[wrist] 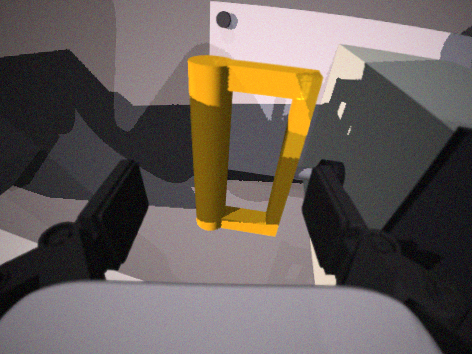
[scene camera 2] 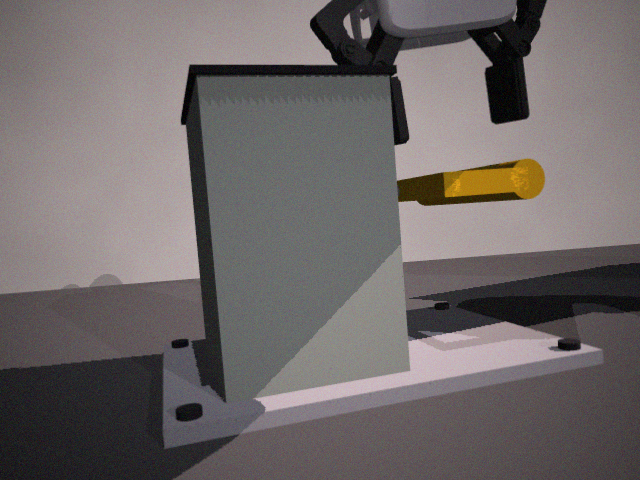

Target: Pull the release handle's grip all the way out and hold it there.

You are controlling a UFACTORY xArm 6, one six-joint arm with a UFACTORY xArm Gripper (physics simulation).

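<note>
The yellow release handle is a rectangular loop sticking out from the right side of the grey-green housing (scene camera 2: 299, 206) (wrist: 395, 160) in the scene view. Its grip (scene camera 2: 528, 178) (wrist: 211, 145) is the thick round bar at the outer end, away from the housing. My gripper (scene camera 2: 454, 131) (wrist: 225, 185) is open and empty. In the scene view its fingertips are above the handle. In the wrist view the grip appears between the two fingers, nearer the left one. A short grey stem behind the handle is mostly hidden by the right finger.
The housing has a dark top cap (scene camera 2: 289, 70) near the gripper's left finger in the scene view. It stands on a pale base plate (scene camera 2: 336, 393) (wrist: 310, 37) with dark bolts (scene camera 2: 189, 411) (wrist: 224, 19) at its corners.
</note>
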